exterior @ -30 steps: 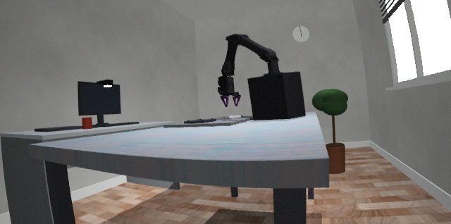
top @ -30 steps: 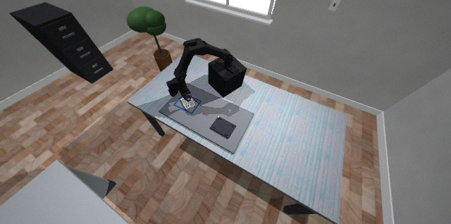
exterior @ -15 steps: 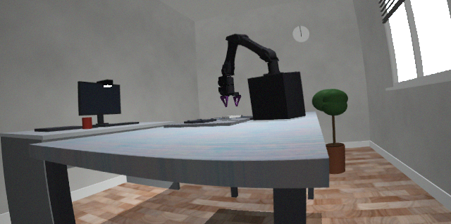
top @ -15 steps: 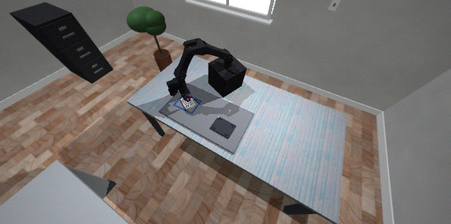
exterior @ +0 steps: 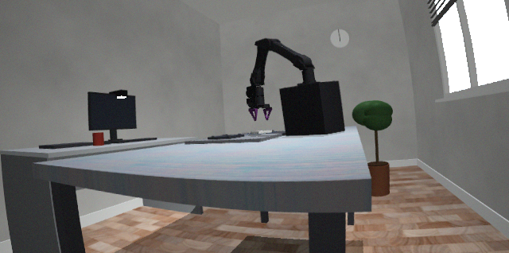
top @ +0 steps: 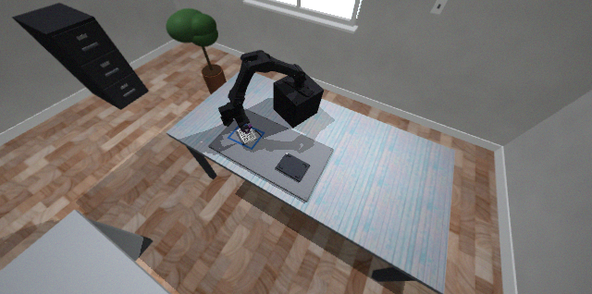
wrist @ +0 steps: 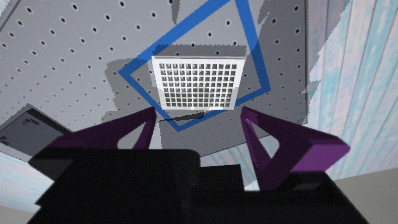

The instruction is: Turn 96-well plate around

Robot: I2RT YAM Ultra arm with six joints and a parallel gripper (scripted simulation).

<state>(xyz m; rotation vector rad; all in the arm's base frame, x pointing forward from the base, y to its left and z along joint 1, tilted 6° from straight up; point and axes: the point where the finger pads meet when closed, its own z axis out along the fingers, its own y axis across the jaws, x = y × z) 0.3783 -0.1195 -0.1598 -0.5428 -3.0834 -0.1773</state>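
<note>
Right now my hand is 80 mm above the white 96-well plate. Round my hand: dark plate nest N1: 380 mm to the left, 80 mm below, 10 mm behind.
</note>
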